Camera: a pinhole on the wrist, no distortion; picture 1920 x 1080 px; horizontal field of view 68.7 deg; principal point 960.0 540.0 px. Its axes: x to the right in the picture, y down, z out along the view. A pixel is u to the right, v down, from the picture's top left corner.
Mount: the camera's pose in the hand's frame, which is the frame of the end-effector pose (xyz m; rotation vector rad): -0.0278 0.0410 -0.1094 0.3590 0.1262 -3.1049
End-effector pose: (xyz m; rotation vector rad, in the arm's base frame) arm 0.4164 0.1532 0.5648 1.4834 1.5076 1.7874
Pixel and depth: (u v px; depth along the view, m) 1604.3 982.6 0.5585
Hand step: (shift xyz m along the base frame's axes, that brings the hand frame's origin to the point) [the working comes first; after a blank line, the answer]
In the camera's frame: 0.2562 0.1760 0.5585

0.4034 -0.0801 -0.3918
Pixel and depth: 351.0 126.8 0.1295
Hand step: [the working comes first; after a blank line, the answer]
In the camera's frame: -0.0561 -0.0381 0.1295

0.0516 -0.0119 0.0543
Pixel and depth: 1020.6 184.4 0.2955
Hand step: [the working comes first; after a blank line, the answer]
In the camera's frame: 0.0127 -0.0748 0.2955

0.2273 -0.0326 0.0058
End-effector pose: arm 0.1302 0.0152 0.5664 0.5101 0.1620 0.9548
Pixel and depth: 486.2 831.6 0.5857
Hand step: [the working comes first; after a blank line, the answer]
In the camera's frame: -0.1976 0.1216 0.5857

0.2875 -0.2023 0.3720
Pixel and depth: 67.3 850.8 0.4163
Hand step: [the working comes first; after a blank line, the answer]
In the camera's frame: -0.2646 0.0921 0.4163

0.2631 -0.0476 0.2744
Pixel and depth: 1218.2 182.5 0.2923
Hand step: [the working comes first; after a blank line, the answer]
In the camera's frame: 0.0537 -0.0744 0.2923

-0.0936 -0.1354 0.1770
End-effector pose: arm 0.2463 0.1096 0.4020 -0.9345 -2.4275 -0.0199
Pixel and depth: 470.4 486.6 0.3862
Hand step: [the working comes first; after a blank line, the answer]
In the camera's frame: -0.1346 -0.0147 0.3862

-0.1351 0.0870 -0.2518
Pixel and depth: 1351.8 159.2 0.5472
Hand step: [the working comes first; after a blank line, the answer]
In the camera's frame: 0.1526 -0.1483 0.5472

0.0886 -0.0002 -0.5138
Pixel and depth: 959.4 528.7 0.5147
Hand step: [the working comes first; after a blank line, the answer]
In the camera's frame: -0.0002 -0.0041 0.5147

-0.0941 -0.0098 -0.4055
